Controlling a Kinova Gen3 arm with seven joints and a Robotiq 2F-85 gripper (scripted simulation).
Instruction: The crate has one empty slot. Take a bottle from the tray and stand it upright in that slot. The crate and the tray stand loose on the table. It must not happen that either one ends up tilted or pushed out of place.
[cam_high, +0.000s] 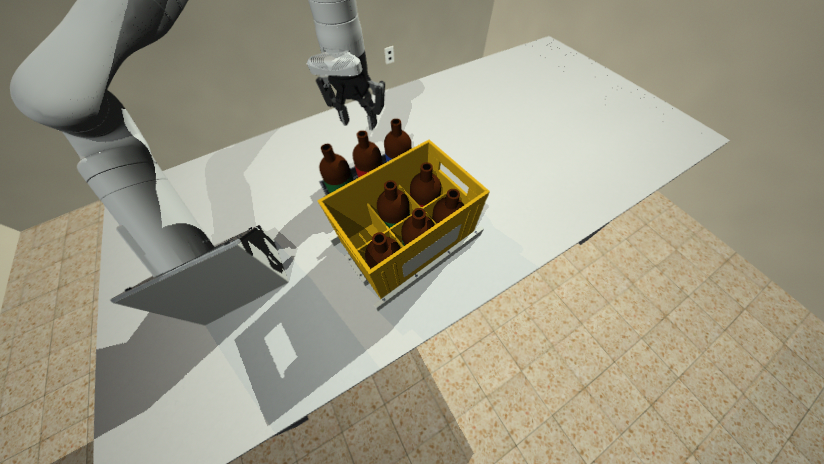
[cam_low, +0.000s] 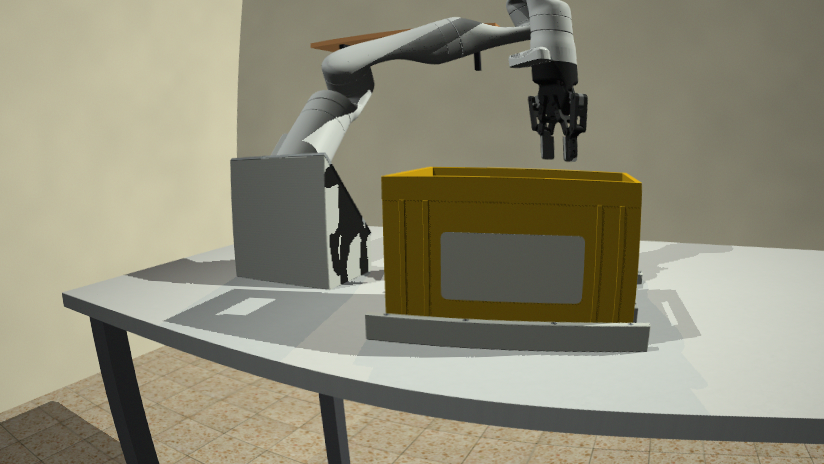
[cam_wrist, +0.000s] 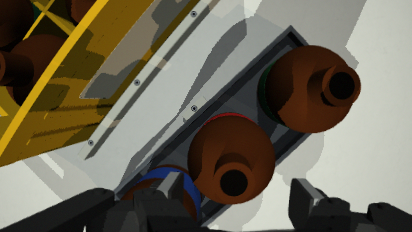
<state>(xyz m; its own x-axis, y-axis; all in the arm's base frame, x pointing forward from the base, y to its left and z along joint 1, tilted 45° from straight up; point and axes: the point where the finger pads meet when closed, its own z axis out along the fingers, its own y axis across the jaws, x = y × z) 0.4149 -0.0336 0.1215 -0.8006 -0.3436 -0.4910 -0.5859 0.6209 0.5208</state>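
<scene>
Now: hand 180 mm above the tray. The rest, counted from my hand: yellow crate: 40 mm behind, 220 mm to the right, 110 mm below.
</scene>
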